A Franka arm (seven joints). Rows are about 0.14 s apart.
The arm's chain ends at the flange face. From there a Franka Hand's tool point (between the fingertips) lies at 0.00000 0.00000 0.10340 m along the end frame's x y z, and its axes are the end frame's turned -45 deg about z.
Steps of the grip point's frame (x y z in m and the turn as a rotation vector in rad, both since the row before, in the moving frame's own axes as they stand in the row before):
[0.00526 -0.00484 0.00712 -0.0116 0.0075 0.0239]
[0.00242 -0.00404 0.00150 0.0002 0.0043 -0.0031]
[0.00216 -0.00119 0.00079 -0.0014 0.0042 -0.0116]
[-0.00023 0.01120 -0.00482 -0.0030 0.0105 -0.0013]
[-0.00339 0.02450 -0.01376 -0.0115 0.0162 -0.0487]
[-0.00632 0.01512 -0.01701 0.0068 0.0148 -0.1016]
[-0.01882 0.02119 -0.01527 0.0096 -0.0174 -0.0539]
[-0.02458 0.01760 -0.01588 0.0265 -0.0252 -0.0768]
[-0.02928 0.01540 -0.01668 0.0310 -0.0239 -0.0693]
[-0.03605 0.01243 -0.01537 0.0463 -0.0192 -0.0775]
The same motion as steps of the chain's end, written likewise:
[-0.00110 -0.00746 0.00713 -0.0029 0.0135 0.0239]
[-0.00144 -0.00424 0.00150 0.0032 0.0029 -0.0031]
[0.00028 -0.00216 0.00079 0.0020 0.0040 -0.0116]
[0.00677 0.00863 -0.00481 0.0053 0.0095 -0.0013]
[0.01291 0.02011 -0.01374 0.0033 0.0196 -0.0487]
[0.00572 0.01677 -0.01700 0.0153 0.0057 -0.1016]
[0.00363 0.02767 -0.01525 -0.0055 -0.0191 -0.0539]
[-0.00116 0.02978 -0.01581 0.0009 -0.0366 -0.0768]
[-0.00579 0.03197 -0.01660 0.0050 -0.0388 -0.0693]
[-0.01184 0.03607 -0.01524 0.0192 -0.0463 -0.0775]

